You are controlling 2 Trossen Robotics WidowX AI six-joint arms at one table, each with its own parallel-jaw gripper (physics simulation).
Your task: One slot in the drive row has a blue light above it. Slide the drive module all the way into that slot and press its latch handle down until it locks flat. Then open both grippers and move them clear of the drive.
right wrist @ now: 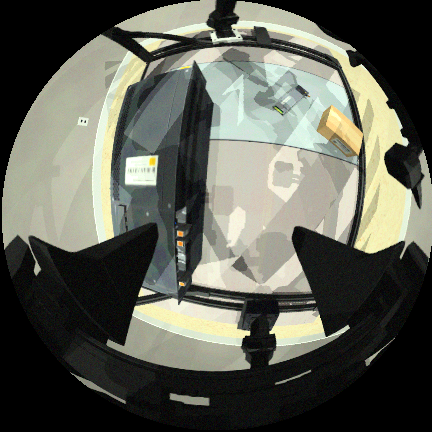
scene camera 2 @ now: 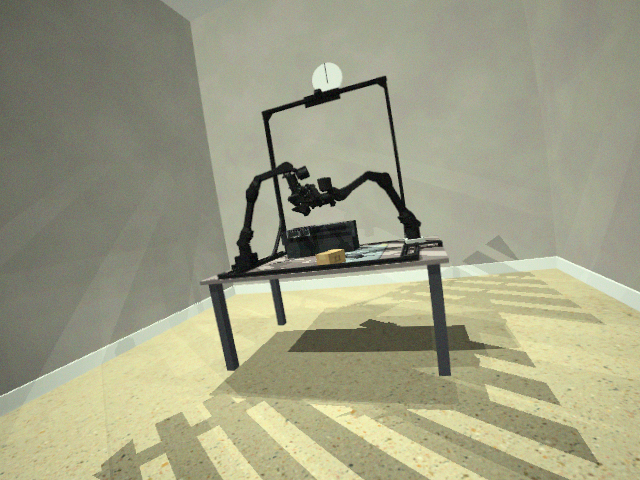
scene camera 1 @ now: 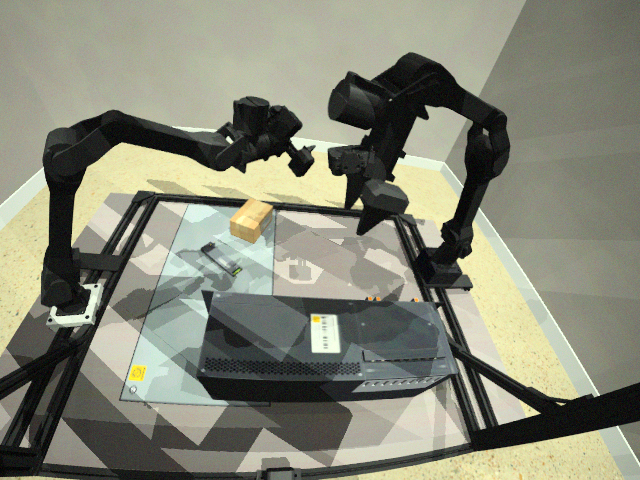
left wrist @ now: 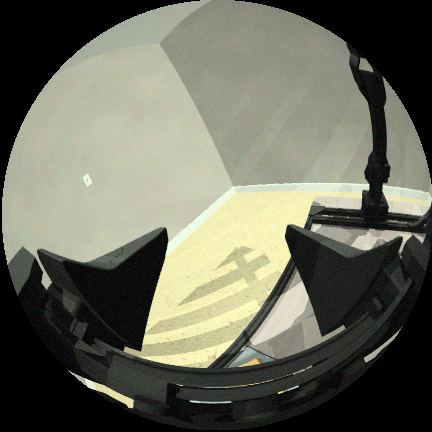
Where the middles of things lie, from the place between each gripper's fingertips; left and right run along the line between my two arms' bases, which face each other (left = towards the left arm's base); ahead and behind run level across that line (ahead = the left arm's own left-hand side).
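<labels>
Tan cardboard box [scene camera 1: 254,216]: 130 mm to the left of my left hand, 20 mm behind it and 270 mm below it. By its middle, the box is nearer to my left hand than to my right gripper.
My right gripper: 260 mm above the box, 290 mm short of it and 150 mm to the right of it.
</labels>
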